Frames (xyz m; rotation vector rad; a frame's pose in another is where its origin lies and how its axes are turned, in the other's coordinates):
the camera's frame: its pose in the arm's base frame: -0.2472 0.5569 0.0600 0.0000 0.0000 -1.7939
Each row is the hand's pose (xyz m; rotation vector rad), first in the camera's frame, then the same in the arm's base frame.
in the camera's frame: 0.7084 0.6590 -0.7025 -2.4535 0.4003 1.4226
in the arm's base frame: 0.2387 -0.2798 -0.6425 -1.0319 1.8357 0.4873
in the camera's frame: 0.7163 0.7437 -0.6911 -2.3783 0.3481 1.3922
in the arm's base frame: 0.3196 -0.3062 -0.6311 -1.0387 1.7788 0.4023
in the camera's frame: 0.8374 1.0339 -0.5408 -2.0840 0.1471 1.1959
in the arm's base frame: 0.5758 -0.4885 -0.4808 -1.0716 1.5550 0.0206
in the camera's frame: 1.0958 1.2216 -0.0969 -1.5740 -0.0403 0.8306
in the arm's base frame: 0.7017 -0.7820 -0.0369 -0.9950 1.1826 -0.5970
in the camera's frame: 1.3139 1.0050 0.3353 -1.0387 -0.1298 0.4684
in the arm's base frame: 0.4422 -0.9468 0.3953 -0.7907 0.7707 -1.1555
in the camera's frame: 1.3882 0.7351 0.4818 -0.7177 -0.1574 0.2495
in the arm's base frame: 0.1625 -0.9595 0.5418 -0.6266 0.5078 -1.4577
